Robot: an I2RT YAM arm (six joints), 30 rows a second.
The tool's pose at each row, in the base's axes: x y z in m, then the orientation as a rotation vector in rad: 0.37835, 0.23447, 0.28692, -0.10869, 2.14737, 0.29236; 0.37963, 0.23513, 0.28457, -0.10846, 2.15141, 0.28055; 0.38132, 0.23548, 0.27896, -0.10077, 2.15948, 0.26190; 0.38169, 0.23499, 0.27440, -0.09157, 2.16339, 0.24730; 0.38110, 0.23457, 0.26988, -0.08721, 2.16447, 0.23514; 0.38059, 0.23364, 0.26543, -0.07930, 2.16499, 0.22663; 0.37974, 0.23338, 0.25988, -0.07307, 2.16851, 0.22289; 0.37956, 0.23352, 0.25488, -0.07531, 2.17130, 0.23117; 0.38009, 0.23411, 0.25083, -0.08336, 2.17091, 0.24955; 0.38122, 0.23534, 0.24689, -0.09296, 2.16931, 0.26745; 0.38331, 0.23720, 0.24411, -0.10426, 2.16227, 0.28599; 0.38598, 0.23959, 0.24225, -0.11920, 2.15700, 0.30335; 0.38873, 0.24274, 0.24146, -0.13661, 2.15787, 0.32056; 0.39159, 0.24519, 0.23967, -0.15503, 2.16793, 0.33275; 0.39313, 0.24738, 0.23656, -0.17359, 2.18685, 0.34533; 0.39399, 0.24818, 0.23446, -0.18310, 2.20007, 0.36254
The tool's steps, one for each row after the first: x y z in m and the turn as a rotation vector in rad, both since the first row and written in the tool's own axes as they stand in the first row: 0.00125, 0.00000, 0.00246, 0.00882, 0.00343, -0.00398; 0.00496, -0.00091, 0.00691, 0.02564, 0.00968, -0.00485; 0.00851, -0.00222, 0.00953, 0.03984, 0.01188, -0.00356; 0.01257, -0.00327, 0.01137, 0.05028, 0.01203, -0.00507; 0.01651, -0.00482, 0.01311, 0.05943, 0.01135, -0.00271; 0.02157, -0.00584, 0.01533, 0.06468, 0.01399, 0.00067; 0.02581, -0.00650, 0.01790, 0.05804, 0.01724, 0.00263; 0.02889, -0.00671, 0.02064, 0.04180, 0.01839, 0.00403; 0.03156, -0.00639, 0.02397, 0.02524, 0.01863, 0.00401; 0.03275, -0.00545, 0.02761, 0.00723, 0.01386, 0.00241; 0.03288, -0.00395, 0.03136, -0.01124, 0.01139, -0.00199; 0.03210, -0.00156, 0.03478, -0.03012, 0.01545, -0.00744; 0.03206, -0.00002, 0.03866, -0.04510, 0.02858, -0.01442; 0.03385, 0.00128, 0.04212, -0.05966, 0.05058, -0.02019; 0.03513, 0.00155, 0.04414, -0.07441, 0.06605, -0.01848
